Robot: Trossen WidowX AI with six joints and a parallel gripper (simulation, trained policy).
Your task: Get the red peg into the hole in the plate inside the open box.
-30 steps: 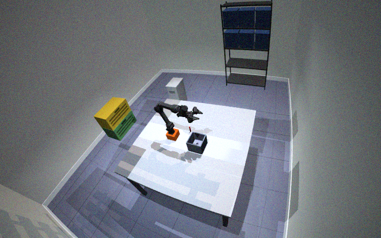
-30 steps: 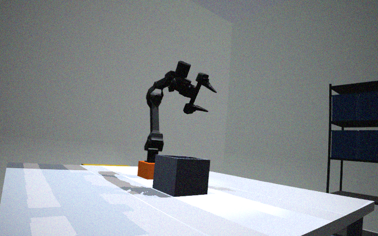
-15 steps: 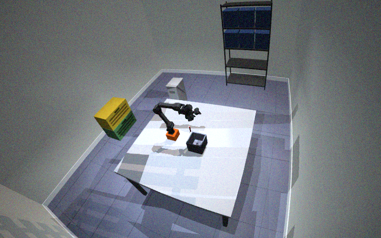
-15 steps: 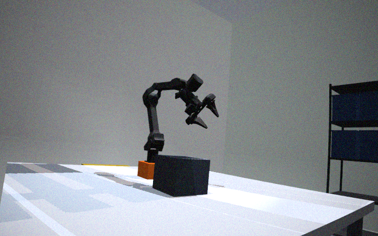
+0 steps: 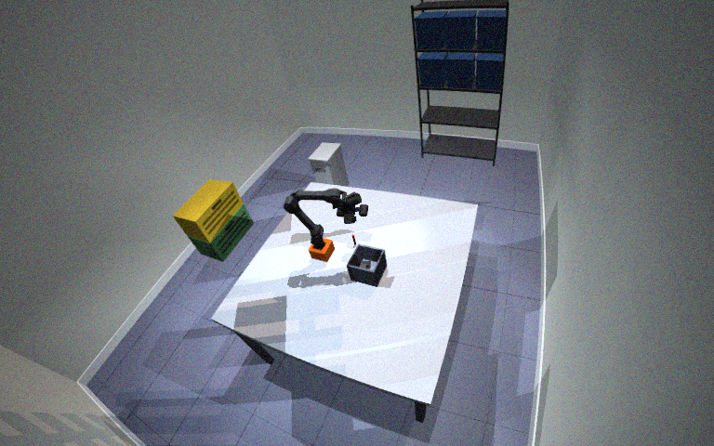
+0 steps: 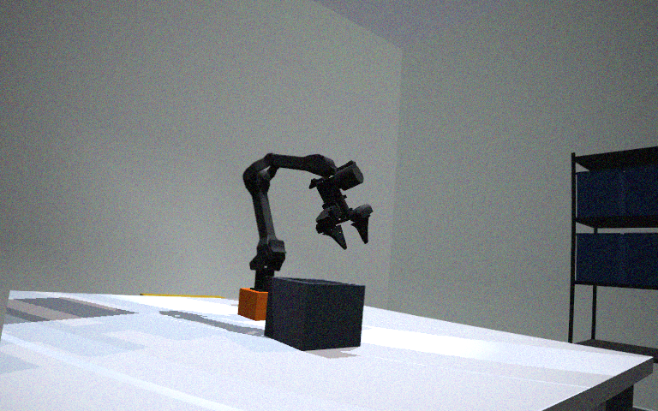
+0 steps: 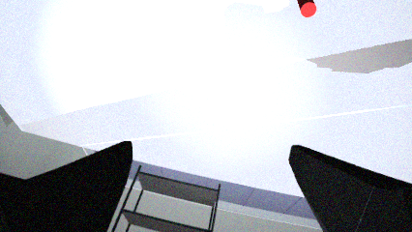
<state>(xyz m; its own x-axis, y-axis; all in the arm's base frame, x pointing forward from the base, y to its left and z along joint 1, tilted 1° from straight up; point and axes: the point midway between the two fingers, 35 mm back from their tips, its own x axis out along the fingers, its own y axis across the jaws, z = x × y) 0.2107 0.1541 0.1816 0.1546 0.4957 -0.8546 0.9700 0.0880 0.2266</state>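
Now: gripper tip 190 mm above the red peg, 60 mm past it and 30 mm to the left of it.
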